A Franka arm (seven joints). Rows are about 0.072 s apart.
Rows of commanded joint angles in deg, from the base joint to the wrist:
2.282 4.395 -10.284 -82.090 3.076 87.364 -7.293
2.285 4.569 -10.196 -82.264 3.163 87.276 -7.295
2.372 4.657 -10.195 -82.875 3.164 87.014 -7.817
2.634 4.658 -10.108 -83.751 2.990 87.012 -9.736
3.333 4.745 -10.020 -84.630 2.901 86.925 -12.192
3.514 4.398 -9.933 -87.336 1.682 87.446 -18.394
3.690 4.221 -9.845 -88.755 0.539 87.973 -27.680
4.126 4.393 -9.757 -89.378 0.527 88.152 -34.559
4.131 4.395 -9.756 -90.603 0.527 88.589 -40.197
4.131 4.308 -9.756 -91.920 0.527 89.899 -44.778
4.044 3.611 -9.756 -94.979 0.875 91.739 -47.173
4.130 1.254 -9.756 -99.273 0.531 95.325 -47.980
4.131 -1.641 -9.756 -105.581 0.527 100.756 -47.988
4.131 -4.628 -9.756 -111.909 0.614 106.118 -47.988
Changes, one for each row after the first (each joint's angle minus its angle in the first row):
0.003 0.174 0.088 -0.174 0.087 -0.088 -0.002
0.090 0.262 0.089 -0.785 0.088 -0.350 -0.524
0.352 0.263 0.176 -1.661 -0.086 -0.352 -2.443
1.051 0.350 0.264 -2.540 -0.175 -0.439 -4.899
1.232 0.003 0.351 -5.246 -1.394 0.082 -11.101
1.408 -0.174 0.439 -6.665 -2.537 0.609 -20.387
1.844 -0.002 0.527 -7.288 -2.549 0.788 -27.266
1.849 0.000 0.528 -8.513 -2.549 1.225 -32.904
1.849 -0.087 0.528 -9.830 -2.549 2.535 -37.485
1.762 -0.784 0.528 -12.889 -2.201 4.375 -39.880
1.848 -3.141 0.528 -17.183 -2.545 7.961 -40.687
1.849 -6.036 0.528 -23.491 -2.549 13.392 -40.695
1.849 -9.023 0.528 -29.819 -2.462 18.754 -40.695

